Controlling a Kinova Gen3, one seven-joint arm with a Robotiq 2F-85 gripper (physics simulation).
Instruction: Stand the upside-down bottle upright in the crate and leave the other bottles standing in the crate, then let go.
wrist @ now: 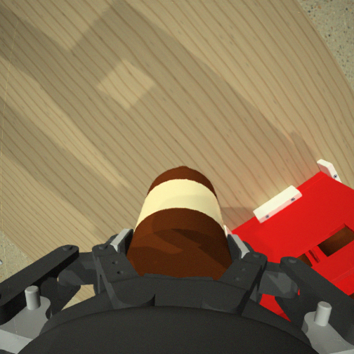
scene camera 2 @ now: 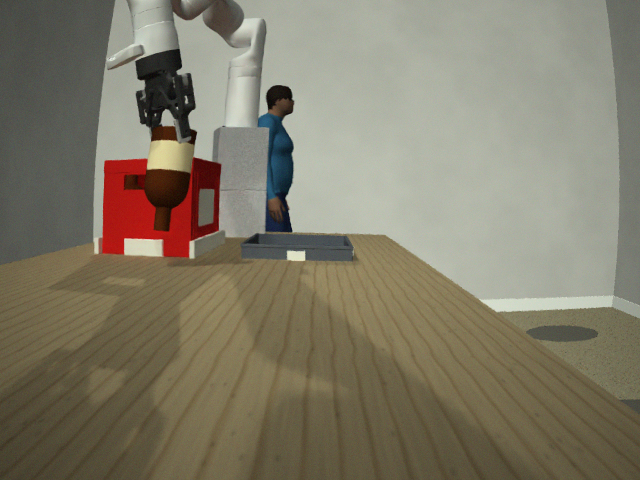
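Pixels of known places: gripper, between the fingertips: (scene camera 2: 171, 145); arm's base, origin of its link: (scene camera 2: 240, 128).
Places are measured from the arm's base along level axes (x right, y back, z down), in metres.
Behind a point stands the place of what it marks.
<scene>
The brown bottle with a cream label (scene camera 2: 169, 156) {x -0.021, y -0.710, z 0.115 m} (wrist: 182, 195) hangs neck down, slightly tilted, in front of the red crate's near face in the scene view. Its neck is above the table's level. My gripper (scene camera 2: 169, 133) {x -0.011, y -0.674, z 0.095 m} (wrist: 179, 243) is shut on this bottle near its base, with a finger on each side. The red crate (scene camera 2: 118, 211) {x 0.136, y -0.537, z 0.203 m} (wrist: 295, 220) stands on the table, at the lower right in the wrist view. Brown parts of another bottle (scene camera 2: 131, 181) {x 0.124, y -0.500, z 0.147 m} (wrist: 337, 241) show through the crate's openings. The rest of the crate's inside is hidden.
A low dark grey tray (scene camera 2: 263, 251) {x -0.141, y -0.512, z 0.269 m} lies on the table (scene camera 2: 320, 335) {x -0.260, y -1.054, z 0.282 m} (wrist: 200, 110) to the right of the crate. White corner and edge pieces (scene camera 2: 143, 246) {x 0.077, y -0.547, z 0.264 m} (wrist: 277, 204) line the crate's foot. The arm's grey pedestal (scene camera 2: 241, 175) {x -0.019, y -0.058, z 0.127 m} and a person in blue (scene camera 2: 279, 155) are behind.
</scene>
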